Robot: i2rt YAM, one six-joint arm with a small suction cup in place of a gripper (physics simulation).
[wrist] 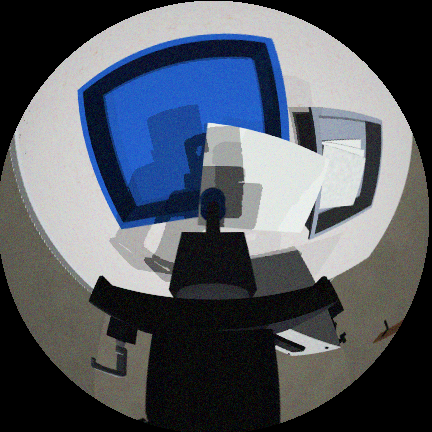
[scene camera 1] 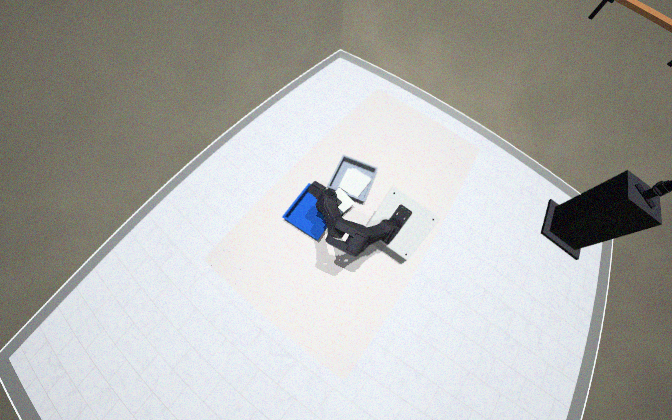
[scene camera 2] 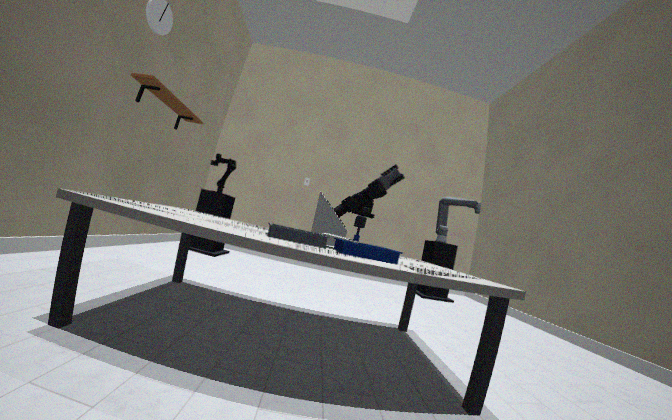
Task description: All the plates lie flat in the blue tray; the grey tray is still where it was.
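Pixels of known places: hand, tool point: (wrist: 212, 194); arm's base, link origin: (scene camera 1: 394, 224) (scene camera 2: 334, 214).
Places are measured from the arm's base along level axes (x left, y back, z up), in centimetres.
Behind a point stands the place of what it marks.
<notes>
The blue tray (scene camera 1: 300, 215) {y -43.2, x 19.4, z -17.2 cm} (scene camera 2: 367, 250) {y -49.1, x 13.2, z -14.4 cm} (wrist: 175, 80) {y -45.6, x 14.5, z -17.2 cm} stands on the table; the part of its floor that shows in the wrist view is bare. The grey tray (scene camera 2: 297, 235) {y -44.1, x -14.5, z -14.6 cm} (wrist: 372, 172) {y -34.7, x -27.6, z -14.2 cm} stands beside it, with white plates (scene camera 1: 357, 181) {y -30.8, x -16.9, z -15.4 cm} (wrist: 342, 177) {y -31.7, x -14.9, z -15.4 cm} overlapping inside. My suction cup (wrist: 213, 205) {y -29.9, x 10.9, z -12.9 cm} (scene camera 2: 356, 238) is at one end of another white plate (wrist: 285, 190) {y -30.6, x 1.8, z -11.7 cm} (scene camera 1: 344, 201) {y -28.3, x 0.0, z -11.6 cm}, with suction off, so it counts as open. This plate overlaps the blue tray's near right corner and reaches towards the grey tray. Whether it touches a rim is unclear. The arm hides the cup in scene camera 1.
A pale board (scene camera 1: 412, 215) {y 4.2, x -6.3, z 5.9 cm} with small dark holes lies under the arm's base. An upright grey triangular panel (scene camera 2: 326, 220) {y -10.8, x -3.9, z -4.9 cm} stands behind the trays. Black pedestals (scene camera 2: 215, 202) (scene camera 2: 440, 260) carry other arms beyond the table. A wooden shelf (scene camera 2: 167, 97) is on the wall.
</notes>
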